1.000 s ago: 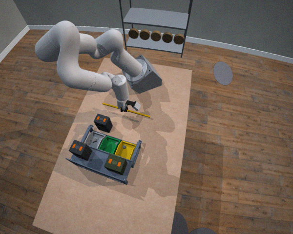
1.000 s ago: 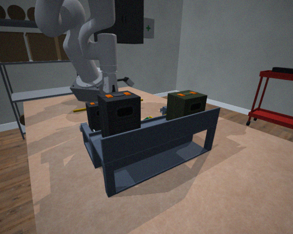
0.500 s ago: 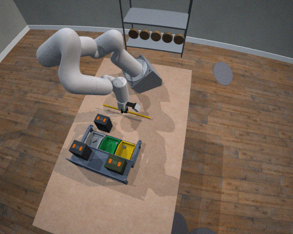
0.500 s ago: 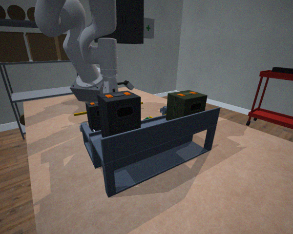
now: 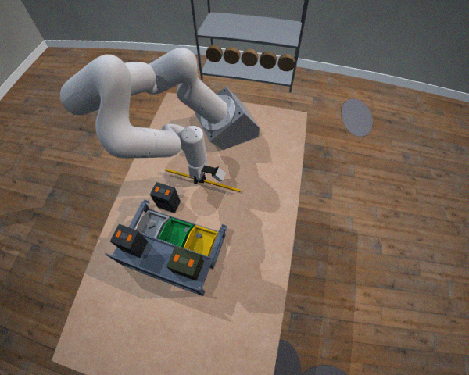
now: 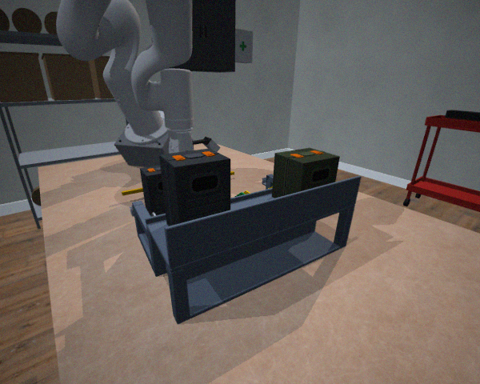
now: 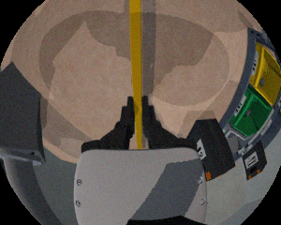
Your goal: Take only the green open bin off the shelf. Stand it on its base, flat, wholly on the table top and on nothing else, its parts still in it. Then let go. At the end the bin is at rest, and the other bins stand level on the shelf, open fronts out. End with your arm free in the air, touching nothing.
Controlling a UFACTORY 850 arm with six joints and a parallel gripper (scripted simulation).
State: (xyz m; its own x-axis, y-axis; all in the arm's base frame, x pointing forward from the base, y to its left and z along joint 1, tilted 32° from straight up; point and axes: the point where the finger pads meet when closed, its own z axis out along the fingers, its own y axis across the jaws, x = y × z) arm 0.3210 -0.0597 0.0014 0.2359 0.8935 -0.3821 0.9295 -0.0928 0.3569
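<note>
Right now the green bin is 30 cm ahead of my hand and 8 cm to the right of it. Round my hand: yellow bin: 32 cm ahead, 3 cm to the left; thin yellow bar: 2 cm below.
</note>
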